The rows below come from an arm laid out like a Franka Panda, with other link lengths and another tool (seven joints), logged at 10 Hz.
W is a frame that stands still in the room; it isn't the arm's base.
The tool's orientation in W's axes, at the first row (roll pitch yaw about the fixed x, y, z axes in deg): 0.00, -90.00, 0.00
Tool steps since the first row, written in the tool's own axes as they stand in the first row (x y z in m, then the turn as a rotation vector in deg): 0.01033, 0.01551, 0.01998, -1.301, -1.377, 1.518; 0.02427, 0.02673, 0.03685, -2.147, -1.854, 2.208; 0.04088, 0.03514, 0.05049, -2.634, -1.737, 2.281; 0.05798, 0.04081, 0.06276, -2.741, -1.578, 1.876; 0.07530, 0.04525, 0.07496, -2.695, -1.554, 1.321; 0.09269, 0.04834, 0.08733, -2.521, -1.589, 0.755; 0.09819, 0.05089, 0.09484, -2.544, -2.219, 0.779; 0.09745, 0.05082, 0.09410, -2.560, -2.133, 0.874
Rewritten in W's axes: -0.01998, 0.01551, 0.01033, -1.518, -1.377, -1.301; -0.03685, 0.02673, 0.02427, -2.208, -1.854, -2.147; -0.05049, 0.03514, 0.04088, -2.281, -1.737, -2.634; -0.06276, 0.04081, 0.05798, -1.876, -1.578, -2.741; -0.07496, 0.04525, 0.07530, -1.321, -1.554, -2.695; -0.08733, 0.04834, 0.09269, -0.755, -1.589, -2.521; -0.09484, 0.05089, 0.09819, -0.779, -2.219, -2.544; -0.09410, 0.05082, 0.09745, -0.874, -2.133, -2.560
